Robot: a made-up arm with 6 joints. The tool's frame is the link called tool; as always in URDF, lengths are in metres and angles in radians.
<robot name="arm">
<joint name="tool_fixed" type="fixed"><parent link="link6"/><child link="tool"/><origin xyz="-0.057 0.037 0.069" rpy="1.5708 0 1.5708"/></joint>
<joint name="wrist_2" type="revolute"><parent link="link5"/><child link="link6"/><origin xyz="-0.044 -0.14 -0.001" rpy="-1.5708 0 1.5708"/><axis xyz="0 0 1"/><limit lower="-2.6" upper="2.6"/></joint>
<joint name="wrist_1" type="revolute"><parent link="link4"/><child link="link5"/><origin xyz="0.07 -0.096 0.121" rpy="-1.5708 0 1.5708"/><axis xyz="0 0 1"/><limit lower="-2.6" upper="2.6"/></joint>
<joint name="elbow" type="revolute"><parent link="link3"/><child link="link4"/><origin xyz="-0.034 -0.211 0.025" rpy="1.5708 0 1.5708"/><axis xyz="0 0 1"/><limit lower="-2.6" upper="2.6"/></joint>
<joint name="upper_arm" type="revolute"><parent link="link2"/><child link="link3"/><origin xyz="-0.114 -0.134 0.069" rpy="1.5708 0 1.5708"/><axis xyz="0 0 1"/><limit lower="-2.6" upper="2.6"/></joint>
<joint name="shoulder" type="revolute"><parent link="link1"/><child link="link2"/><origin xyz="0.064 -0.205 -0.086" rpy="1.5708 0 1.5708"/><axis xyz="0 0 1"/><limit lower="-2.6" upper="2.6"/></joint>
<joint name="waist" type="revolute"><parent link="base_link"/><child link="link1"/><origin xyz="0 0 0.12" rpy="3.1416 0 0"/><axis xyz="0 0 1"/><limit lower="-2.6" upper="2.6"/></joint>
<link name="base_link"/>
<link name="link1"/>
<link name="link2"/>
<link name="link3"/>
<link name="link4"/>
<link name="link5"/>
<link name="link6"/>
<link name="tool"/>
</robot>
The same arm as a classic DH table. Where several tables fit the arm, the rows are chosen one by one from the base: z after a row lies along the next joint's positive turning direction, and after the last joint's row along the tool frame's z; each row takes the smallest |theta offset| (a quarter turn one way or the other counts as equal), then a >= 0, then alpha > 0; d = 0 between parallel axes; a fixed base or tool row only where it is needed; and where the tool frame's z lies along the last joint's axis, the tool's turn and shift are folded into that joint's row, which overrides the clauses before.
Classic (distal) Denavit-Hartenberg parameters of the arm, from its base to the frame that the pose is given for. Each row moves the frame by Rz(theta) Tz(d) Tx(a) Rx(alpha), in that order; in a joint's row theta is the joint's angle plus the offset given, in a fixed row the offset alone. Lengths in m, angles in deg.
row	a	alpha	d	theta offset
base (fixed)	0	180	0	0
waist	0.205	-90	-0.206	-90
shoulder	0.134	-90	0.133	90
upper_arm	0.211	-90	-0.089	90
elbow	0.096	90	0.087	90
wrist_1	0.14	90	-0.071	90
wrist_2	0.037	90	0.113	-90
tool (fixed)	0	0	-0.057	0
Joint limits (deg, base to tool): -148.97..148.97 -148.97..148.97 -148.97..148.97 -148.97..148.97 -148.97..148.97 -148.97..148.97

